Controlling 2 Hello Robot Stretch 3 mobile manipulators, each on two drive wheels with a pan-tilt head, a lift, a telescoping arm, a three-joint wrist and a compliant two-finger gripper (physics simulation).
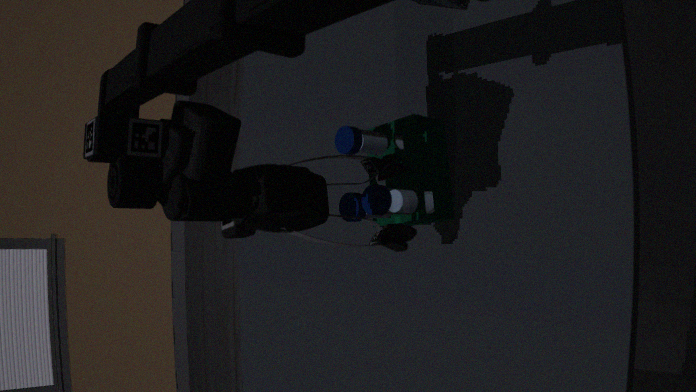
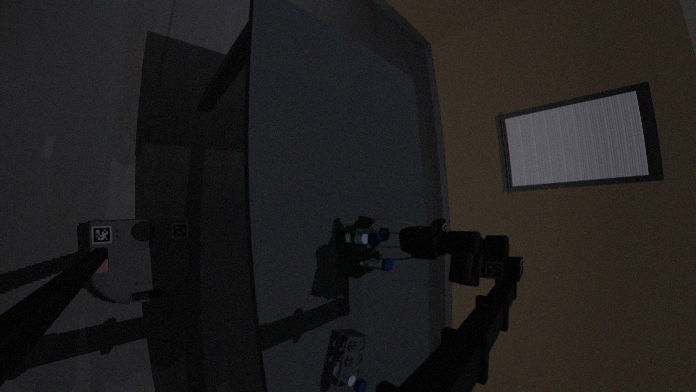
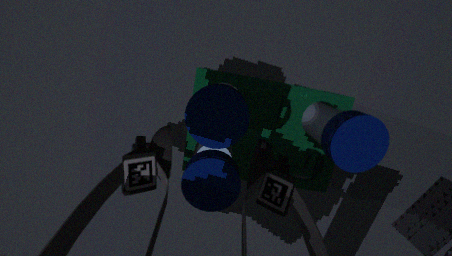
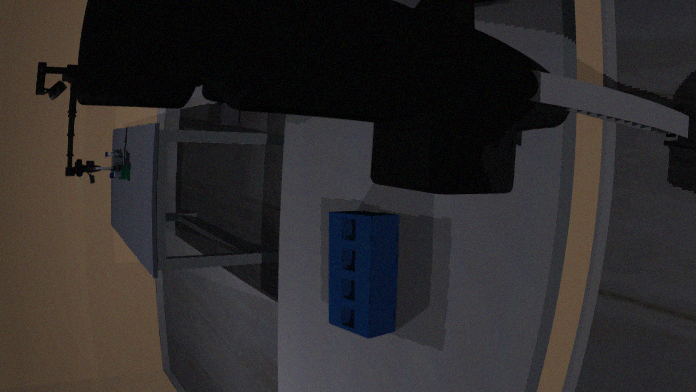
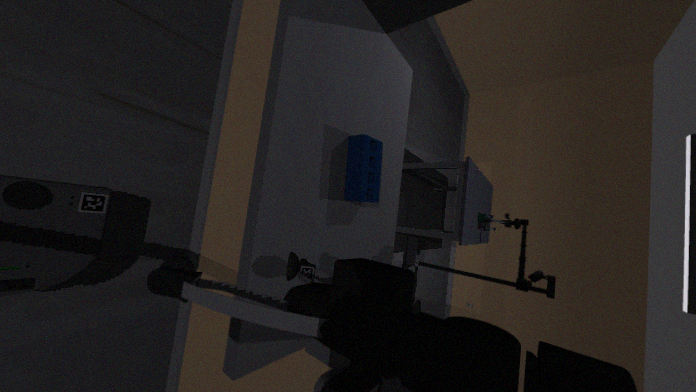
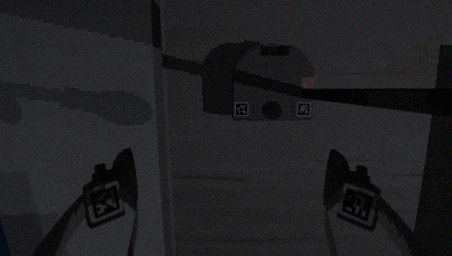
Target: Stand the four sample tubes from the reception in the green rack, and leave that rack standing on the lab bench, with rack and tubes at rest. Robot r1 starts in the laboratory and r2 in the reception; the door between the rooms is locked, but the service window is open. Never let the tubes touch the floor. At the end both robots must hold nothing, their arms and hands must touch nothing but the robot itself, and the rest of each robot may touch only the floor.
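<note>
The green rack (image 1: 436, 165) (image 3: 306, 95) (image 4: 126, 171) stands on the lab bench (image 1: 310, 310) (image 2: 325, 150) (image 4: 137, 205). Three blue-capped tubes stand in it: one (image 1: 348, 140) (image 2: 386, 265) (image 3: 356, 141) at one end, and two (image 1: 351, 206) (image 3: 217, 116), (image 1: 376, 200) (image 2: 374, 239) (image 3: 211, 181) at the other. r1's gripper (image 1: 390, 202) (image 3: 217, 148) is open, its fingers on either side of the nearer of these two. A blue-capped tube (image 2: 360, 385) is at the grey rack. r2's gripper (image 6: 230, 167) is open and empty, away from the racks.
The grey rack (image 2: 348, 350) (image 3: 432, 220) stands near the green rack on the bench. A blue rack (image 4: 382, 275) (image 5: 362, 170) stands on a pale surface (image 4: 310, 360) (image 5: 340, 75) before r2. r1's arm (image 1: 200, 45) (image 2: 460, 355) reaches over the bench.
</note>
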